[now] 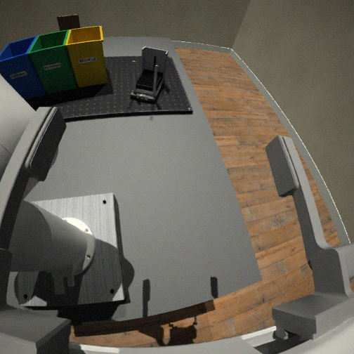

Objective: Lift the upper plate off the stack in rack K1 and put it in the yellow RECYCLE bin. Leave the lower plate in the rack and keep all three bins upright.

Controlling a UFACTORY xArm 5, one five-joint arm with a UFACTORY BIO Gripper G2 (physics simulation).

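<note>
The rack [159, 89] stands at the far right of the black pegboard, a small grey frame with a tall back panel and an upright post. Something black and flat [147, 79] lies low in it; whether it is one plate or two stacked cannot be told at this size. The yellow RECYCLE bin [90, 69] stands upright to the rack's left; the bottom of its inside is hidden. My gripper [165, 140] is wide open, with nothing between its fingers, well apart from the rack and the bins.
The green RETURNS bin [52, 70] and a blue bin [21, 79] stand upright left of the yellow one, on the black pegboard [165, 108]. A brown block [68, 21] is behind them. The arm's base plate [107, 225] is at the lower left of the grey table [170, 200].
</note>
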